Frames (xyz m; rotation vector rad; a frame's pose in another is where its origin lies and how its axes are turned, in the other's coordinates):
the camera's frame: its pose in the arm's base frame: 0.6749 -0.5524 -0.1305 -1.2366 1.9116 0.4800
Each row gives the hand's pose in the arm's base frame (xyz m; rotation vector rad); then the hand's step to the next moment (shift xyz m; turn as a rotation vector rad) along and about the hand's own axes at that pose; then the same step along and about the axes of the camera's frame.
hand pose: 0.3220 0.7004 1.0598 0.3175 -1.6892 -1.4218
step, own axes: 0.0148 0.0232 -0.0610 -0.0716 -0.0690 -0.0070
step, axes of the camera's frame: -0.0033 -0.0616 -0.0260 0.0556 -0.0017 0.0827
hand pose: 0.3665 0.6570 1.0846 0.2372 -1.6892 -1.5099
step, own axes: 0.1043 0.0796 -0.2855 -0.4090 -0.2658 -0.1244
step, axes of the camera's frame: 0.0406 -0.2642 -0.1651 0.2277 -0.1270 0.4306
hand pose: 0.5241 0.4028 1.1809 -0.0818 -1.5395 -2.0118
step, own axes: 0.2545 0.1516 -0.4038 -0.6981 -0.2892 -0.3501
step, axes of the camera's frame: 0.2132 -0.2199 -0.3962 0.3743 -0.4012 0.6264
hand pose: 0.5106 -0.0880 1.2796 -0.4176 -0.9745 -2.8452
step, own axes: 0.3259 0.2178 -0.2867 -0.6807 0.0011 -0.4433
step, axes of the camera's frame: 0.2721 0.1377 -0.3779 0.4570 -0.5561 0.3765
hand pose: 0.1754 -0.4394 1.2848 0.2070 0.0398 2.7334
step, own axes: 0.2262 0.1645 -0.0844 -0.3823 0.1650 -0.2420
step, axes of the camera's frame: 0.1294 0.2258 -0.1327 0.3457 -0.3270 0.0739
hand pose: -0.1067 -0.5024 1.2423 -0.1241 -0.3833 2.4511
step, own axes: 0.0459 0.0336 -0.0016 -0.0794 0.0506 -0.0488
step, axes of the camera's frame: 0.0185 0.0521 -0.0136 0.0840 -0.0645 0.0050
